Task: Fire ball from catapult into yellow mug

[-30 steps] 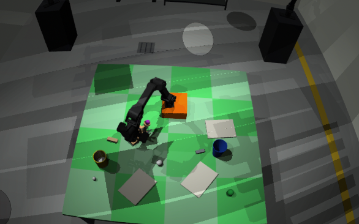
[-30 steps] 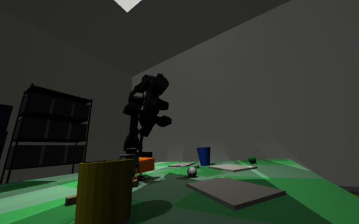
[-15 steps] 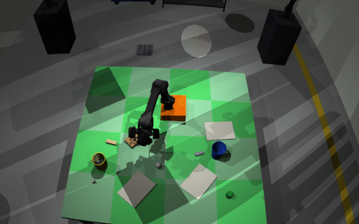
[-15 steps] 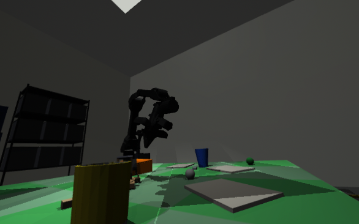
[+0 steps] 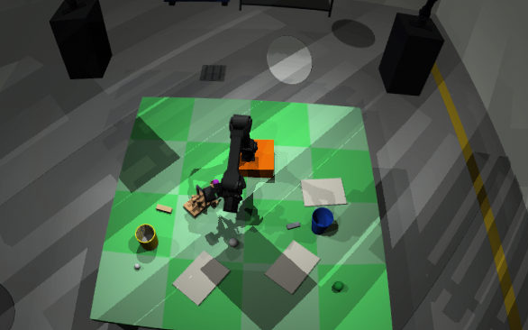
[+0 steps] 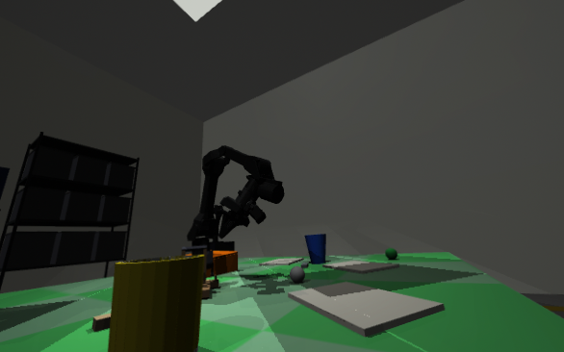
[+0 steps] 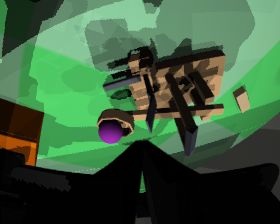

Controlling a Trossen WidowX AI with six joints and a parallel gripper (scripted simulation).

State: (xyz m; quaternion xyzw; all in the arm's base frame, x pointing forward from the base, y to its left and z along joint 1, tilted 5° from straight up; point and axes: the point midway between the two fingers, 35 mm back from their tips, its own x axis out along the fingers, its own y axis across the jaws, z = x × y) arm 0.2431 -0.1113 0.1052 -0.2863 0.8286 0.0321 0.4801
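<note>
Now: gripper tip 80 mm past the purple ball, 20 mm to the left of it and 70 mm above it. From my gripper tip the other things lie so: small wooden block (40 mm ahead, 260 mm to the right, 120 mm below); then wooden catapult (20 mm behind, 50 mm to the right, 70 mm below); then grey block (110 mm ahead, 340 mm to the left, 120 mm below).
</note>
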